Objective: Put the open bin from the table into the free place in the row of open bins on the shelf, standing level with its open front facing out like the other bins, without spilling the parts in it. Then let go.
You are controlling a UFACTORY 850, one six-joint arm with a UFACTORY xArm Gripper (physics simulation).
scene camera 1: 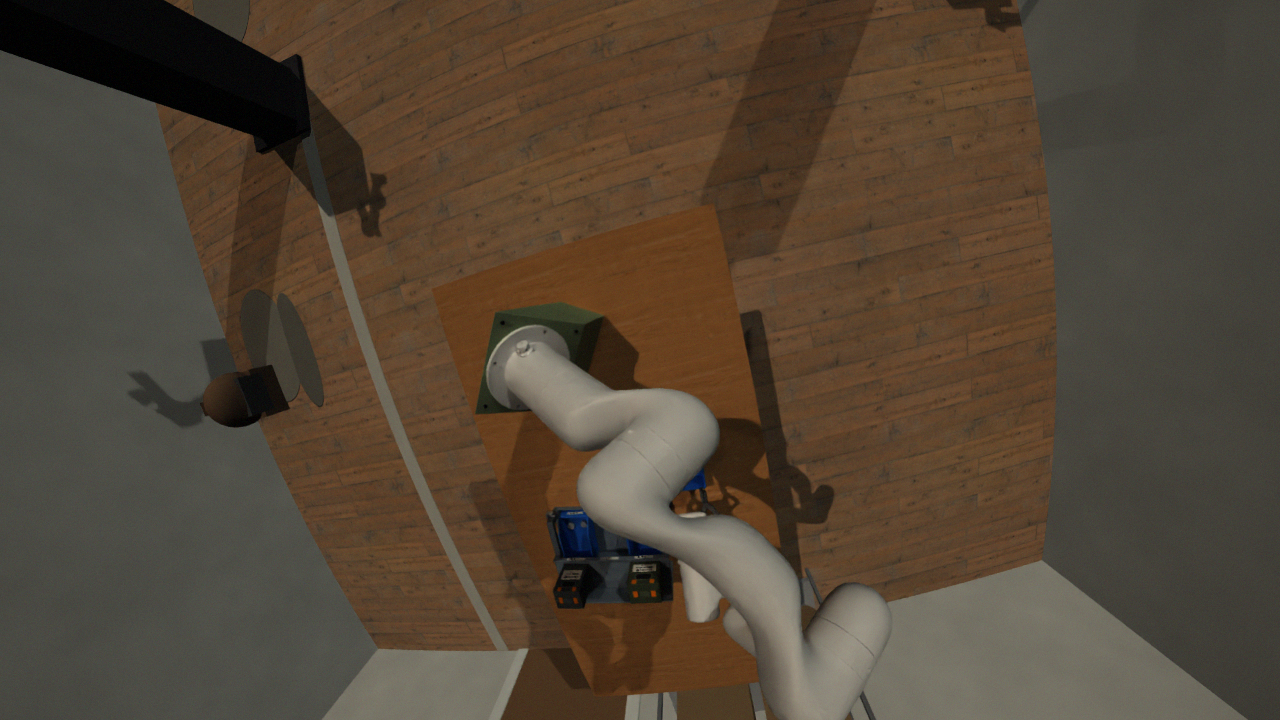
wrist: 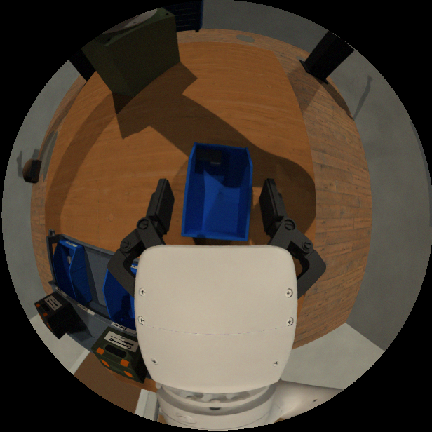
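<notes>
The open blue bin (wrist: 218, 205) stands on the table (wrist: 150, 175) (scene camera 1: 662, 286), seen from above in the wrist view; a dark grey patch shows inside at its far end. In the scene view a blue corner of the bin (scene camera 1: 695, 480) shows past the arm. My gripper (wrist: 216, 187) is open and empty, one finger out to each side of the bin, with gaps. The grey shelf (scene camera 1: 613, 558) (wrist: 52, 240) holds a blue bin (scene camera 1: 575, 534) (wrist: 71, 270) and another blue bin (scene camera 1: 640, 543) (wrist: 116, 295), partly hidden. A gap shows between them.
A black box with orange patches (scene camera 1: 571, 588) (wrist: 57, 315) and a dark green one (scene camera 1: 644, 583) (wrist: 120, 354) stand along the shelf's lower front. The green robot base (scene camera 1: 572, 320) (wrist: 140, 55) stands toward the table's other end. The arm (scene camera 1: 716, 537) covers part of the shelf area.
</notes>
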